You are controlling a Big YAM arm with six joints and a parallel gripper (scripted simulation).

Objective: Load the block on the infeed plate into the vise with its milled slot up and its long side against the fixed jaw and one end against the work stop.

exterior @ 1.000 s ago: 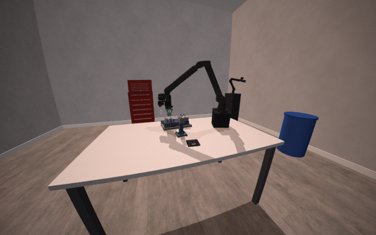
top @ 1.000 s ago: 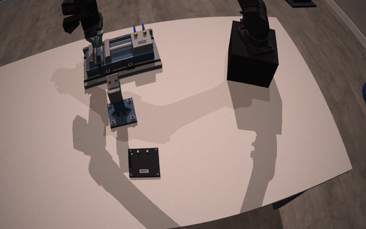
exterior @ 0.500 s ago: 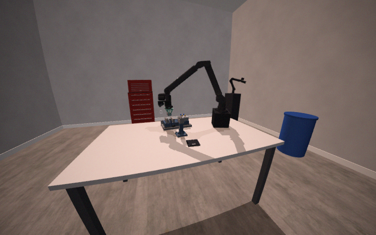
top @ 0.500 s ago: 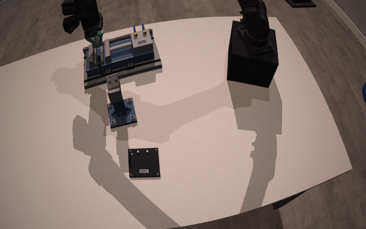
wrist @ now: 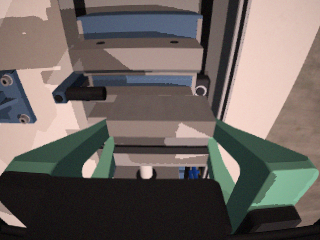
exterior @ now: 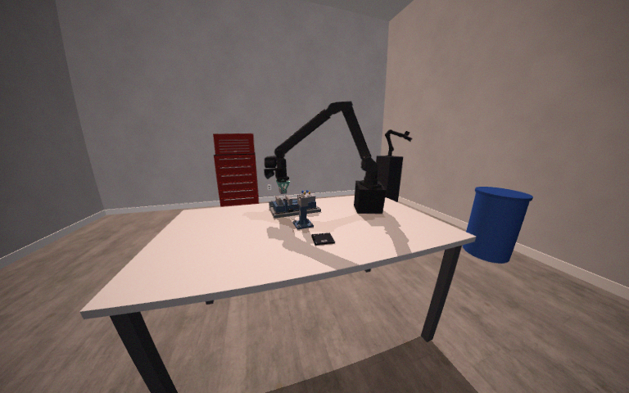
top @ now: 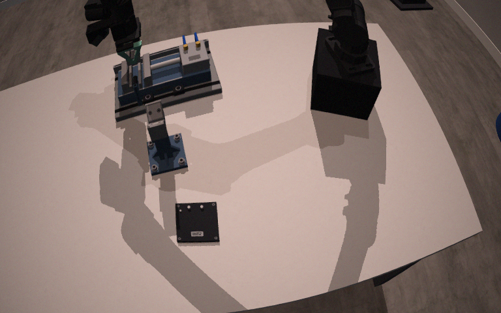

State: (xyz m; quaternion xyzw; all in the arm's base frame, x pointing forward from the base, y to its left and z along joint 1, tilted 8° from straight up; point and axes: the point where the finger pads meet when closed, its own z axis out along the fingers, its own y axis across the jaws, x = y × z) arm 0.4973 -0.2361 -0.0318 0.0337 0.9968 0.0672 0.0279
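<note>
Right now the part is 1 cm above my hand. The rest, counted from my hand: fixed jaw: 4 cm ahead, 2 cm to the left, 6 cm below; moving jaw: 3 cm behind, 2 cm to the left, 6 cm below; dark short rod: 1 cm ahead, 7 cm to the left, 4 cm below.
</note>
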